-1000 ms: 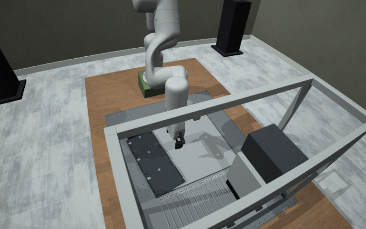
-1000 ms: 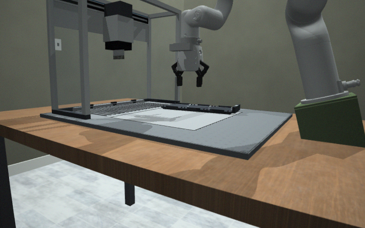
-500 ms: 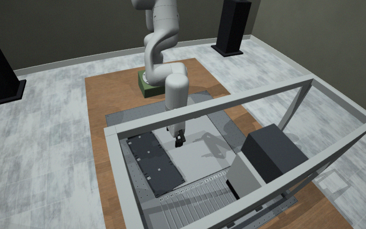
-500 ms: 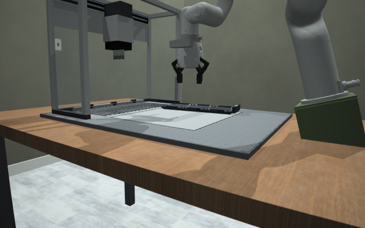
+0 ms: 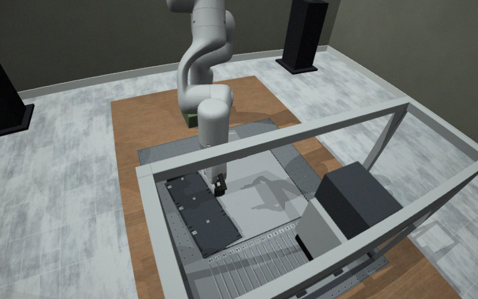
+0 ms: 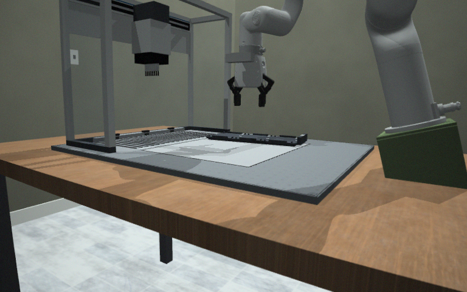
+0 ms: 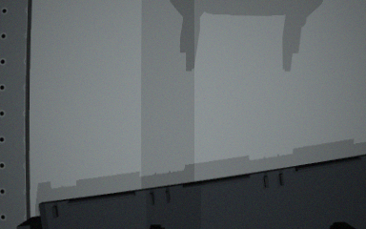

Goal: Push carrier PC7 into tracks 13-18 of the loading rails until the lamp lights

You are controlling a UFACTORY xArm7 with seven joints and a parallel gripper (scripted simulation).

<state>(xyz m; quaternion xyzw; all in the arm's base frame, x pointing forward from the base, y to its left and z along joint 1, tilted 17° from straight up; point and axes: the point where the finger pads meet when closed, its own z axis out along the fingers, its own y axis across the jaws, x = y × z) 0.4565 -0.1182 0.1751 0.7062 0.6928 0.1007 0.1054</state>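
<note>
My gripper is now 110 mm above the carrier PC7 and 50 mm to the left of it.
</note>
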